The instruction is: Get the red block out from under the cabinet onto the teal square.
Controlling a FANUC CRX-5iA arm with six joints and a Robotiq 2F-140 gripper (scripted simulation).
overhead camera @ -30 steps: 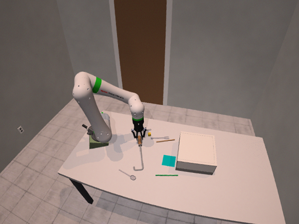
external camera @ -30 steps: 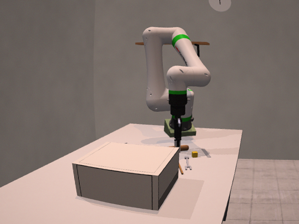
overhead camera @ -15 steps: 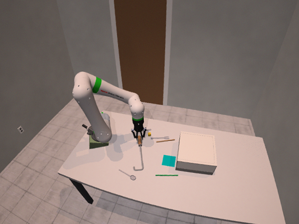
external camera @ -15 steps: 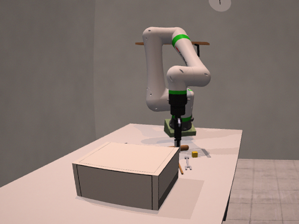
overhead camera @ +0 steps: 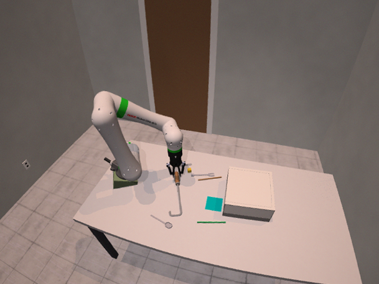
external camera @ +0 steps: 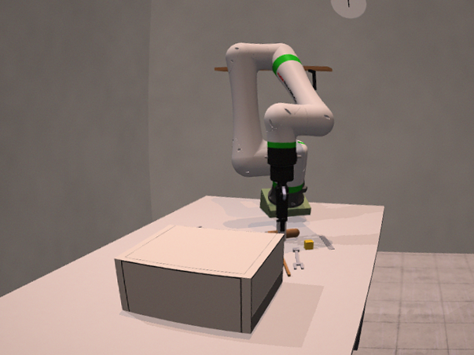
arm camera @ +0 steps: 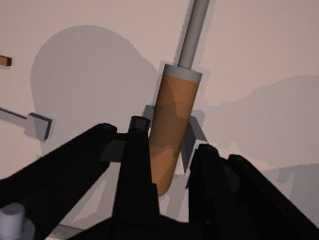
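Right now my hand is 210 mm short of the brown stick, 100 mm to the right of it and 30 mm above it. The rest, counted from my hand: yellow cube: 120 mm to the left, 50 mm ahead, 30 mm below; hook tool: 120 mm to the right, 30 mm ahead, 20 mm below; flat grey bar: 150 mm to the left, 40 mm below, 30 mm behind.
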